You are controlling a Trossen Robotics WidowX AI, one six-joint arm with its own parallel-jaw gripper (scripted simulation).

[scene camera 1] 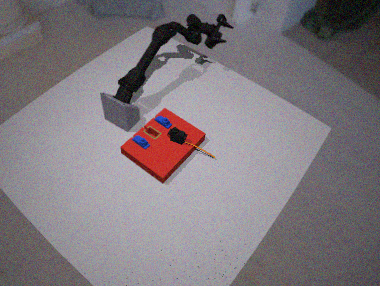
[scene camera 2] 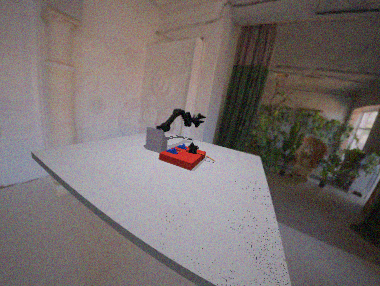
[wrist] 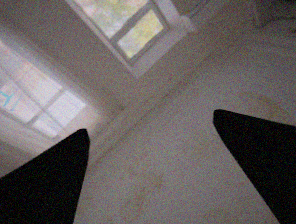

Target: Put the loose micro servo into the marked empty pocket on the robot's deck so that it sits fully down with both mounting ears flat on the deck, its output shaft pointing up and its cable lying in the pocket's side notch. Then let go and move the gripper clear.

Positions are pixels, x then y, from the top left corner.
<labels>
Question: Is my gripper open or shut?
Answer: Open.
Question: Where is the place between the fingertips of my gripper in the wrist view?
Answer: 152, 125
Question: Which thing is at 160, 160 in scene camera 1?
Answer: A red deck.
</labels>
